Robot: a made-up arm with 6 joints.
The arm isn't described. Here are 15 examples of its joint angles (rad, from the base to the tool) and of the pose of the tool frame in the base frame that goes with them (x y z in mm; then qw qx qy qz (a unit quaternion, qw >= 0)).
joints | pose
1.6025 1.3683 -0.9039 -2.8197 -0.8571 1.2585 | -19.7 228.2 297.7 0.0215 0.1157 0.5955 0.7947
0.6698 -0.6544 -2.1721 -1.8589 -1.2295 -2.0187 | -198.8 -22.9 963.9 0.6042 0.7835 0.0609 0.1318
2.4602 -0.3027 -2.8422 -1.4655 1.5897 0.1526 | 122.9 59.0 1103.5 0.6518 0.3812 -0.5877 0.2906
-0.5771 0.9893 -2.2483 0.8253 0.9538 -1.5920 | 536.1 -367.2 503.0 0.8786 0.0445 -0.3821 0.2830
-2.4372 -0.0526 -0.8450 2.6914 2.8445 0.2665 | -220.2 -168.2 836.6 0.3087 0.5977 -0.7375 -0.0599
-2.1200 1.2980 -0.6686 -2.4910 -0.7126 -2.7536 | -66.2 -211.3 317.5 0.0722 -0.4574 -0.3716 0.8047
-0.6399 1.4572 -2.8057 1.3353 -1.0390 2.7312 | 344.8 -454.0 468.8 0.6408 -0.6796 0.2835 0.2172
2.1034 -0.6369 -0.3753 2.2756 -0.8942 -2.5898 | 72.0 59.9 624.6 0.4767 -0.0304 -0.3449 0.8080
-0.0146 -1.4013 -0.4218 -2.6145 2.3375 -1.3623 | -196.2 -54.4 791.2 0.4907 -0.6088 0.5867 -0.2108
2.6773 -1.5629 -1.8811 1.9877 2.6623 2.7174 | 390.2 -322.5 665.3 0.5210 0.0225 0.2195 0.8246
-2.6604 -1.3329 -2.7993 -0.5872 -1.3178 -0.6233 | 496.8 252.4 578.1 0.4191 0.3661 -0.3123 -0.7699
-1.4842 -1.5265 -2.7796 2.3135 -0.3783 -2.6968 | -163.0 586.8 674.3 0.4303 0.6703 0.5908 -0.1284
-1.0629 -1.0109 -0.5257 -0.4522 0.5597 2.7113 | 15.6 -90.9 775.2 0.1613 -0.2037 0.4532 0.8527
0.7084 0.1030 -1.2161 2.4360 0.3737 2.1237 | 354.1 237.9 660.9 0.2043 -0.2212 -0.6083 0.7344
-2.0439 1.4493 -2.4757 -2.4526 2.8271 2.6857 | -394.3 -486.1 494.6 0.3796 0.9207 0.0272 -0.0868
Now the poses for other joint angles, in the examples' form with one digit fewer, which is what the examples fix.
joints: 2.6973 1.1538 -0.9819 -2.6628 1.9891 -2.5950
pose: -446 281 237 0.382 0.776 -0.170 0.472
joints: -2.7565 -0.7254 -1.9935 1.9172 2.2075 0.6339
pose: 200 3 1021 0.563 0.124 -0.519 -0.631
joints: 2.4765 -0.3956 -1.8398 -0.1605 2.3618 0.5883
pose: -107 116 883 0.627 -0.065 -0.057 0.774
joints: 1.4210 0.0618 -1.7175 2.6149 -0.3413 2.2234
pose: 129 365 780 0.169 -0.065 -0.626 0.759
